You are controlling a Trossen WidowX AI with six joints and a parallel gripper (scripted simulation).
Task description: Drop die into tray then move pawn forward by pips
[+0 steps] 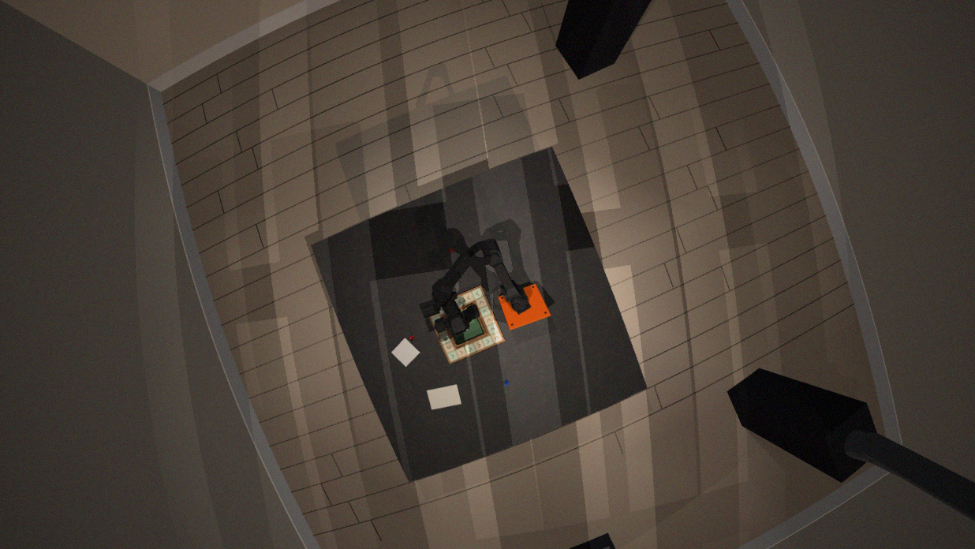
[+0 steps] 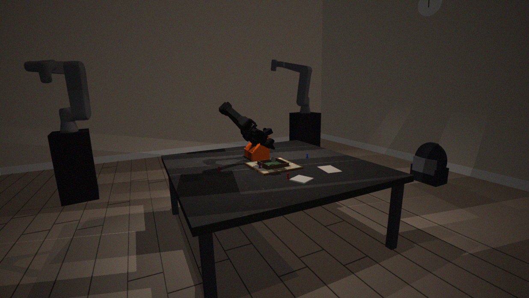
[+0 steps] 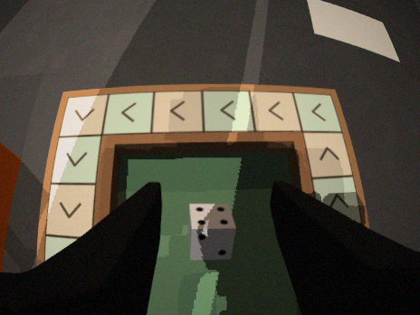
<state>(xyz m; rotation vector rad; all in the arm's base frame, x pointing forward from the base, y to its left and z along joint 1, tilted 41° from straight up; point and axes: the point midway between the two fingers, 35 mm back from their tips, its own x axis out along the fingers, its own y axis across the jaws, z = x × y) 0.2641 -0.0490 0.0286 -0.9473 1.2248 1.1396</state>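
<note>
The white die lies 1 cm to the right of my gripper tip and 4 cm below it. From my gripper tip the other things lie so: dice tray (12 cm below); then white pyramid-like block (32 cm ahead, 3 cm to the right, 12 cm below); then purple pawn (1 cm ahead, 12 cm to the right, 10 cm below).
</note>
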